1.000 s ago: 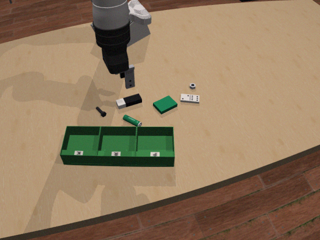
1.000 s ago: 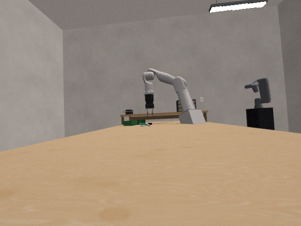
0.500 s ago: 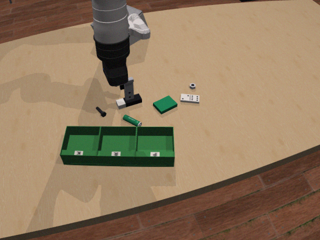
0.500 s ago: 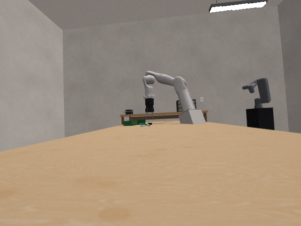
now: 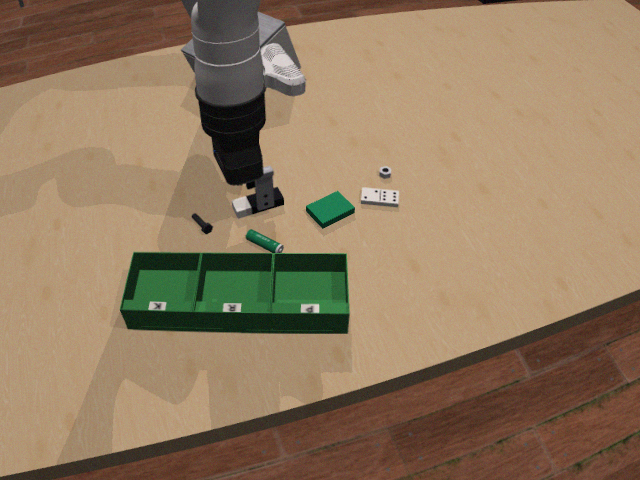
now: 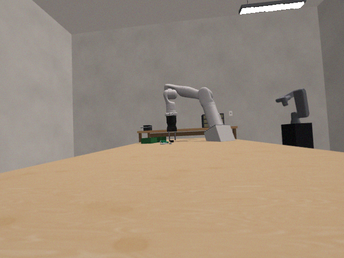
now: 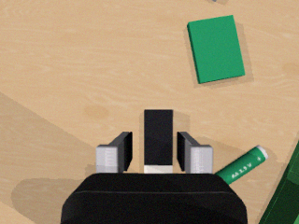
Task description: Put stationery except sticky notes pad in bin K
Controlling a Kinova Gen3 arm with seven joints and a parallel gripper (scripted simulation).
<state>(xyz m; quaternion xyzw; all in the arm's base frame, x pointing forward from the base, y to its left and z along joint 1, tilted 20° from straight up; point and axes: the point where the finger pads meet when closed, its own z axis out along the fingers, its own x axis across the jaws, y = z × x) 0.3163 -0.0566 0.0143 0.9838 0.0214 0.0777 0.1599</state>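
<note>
Right now my hand is 3 cm above the black-and-white eraser and 1 cm to the left of it. Also, from my hand: sticky notes 8 cm to the left, 5 cm ahead, 3 cm below; green battery 7 cm ahead, 2 cm to the right, 2 cm below; black bolt 8 cm to the right, 3 cm below, 1 cm ahead.
</note>
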